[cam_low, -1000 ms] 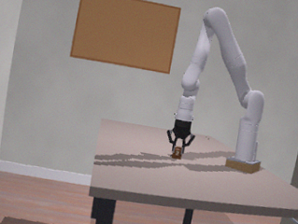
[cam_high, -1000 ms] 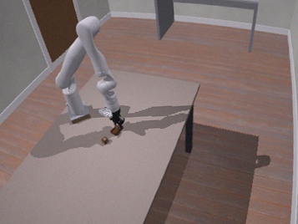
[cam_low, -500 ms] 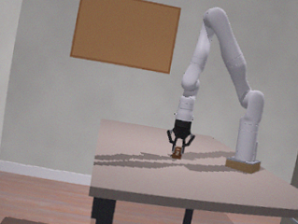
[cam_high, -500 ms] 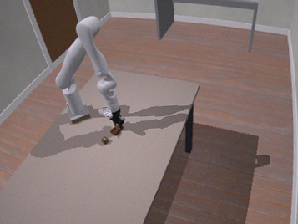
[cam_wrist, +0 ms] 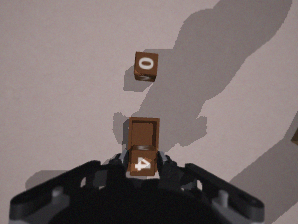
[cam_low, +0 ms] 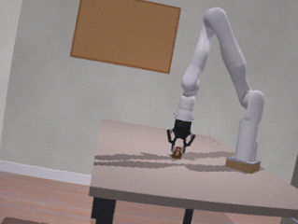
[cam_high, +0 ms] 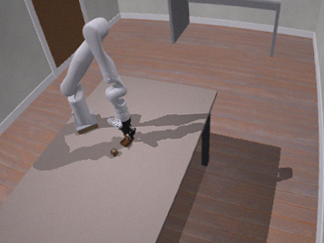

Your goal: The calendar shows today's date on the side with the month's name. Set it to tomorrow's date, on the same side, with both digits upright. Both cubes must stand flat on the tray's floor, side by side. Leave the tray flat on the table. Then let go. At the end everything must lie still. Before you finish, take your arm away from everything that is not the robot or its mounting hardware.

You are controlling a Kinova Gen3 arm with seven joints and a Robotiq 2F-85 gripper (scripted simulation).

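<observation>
My hand is 10 mm above the digit cube. Round my hand: brown number cube 50 mm behind, 110 mm to the right, 20 mm below; then brown calendar tray 10 mm behind, 10 mm to the right, 30 mm below.
</observation>
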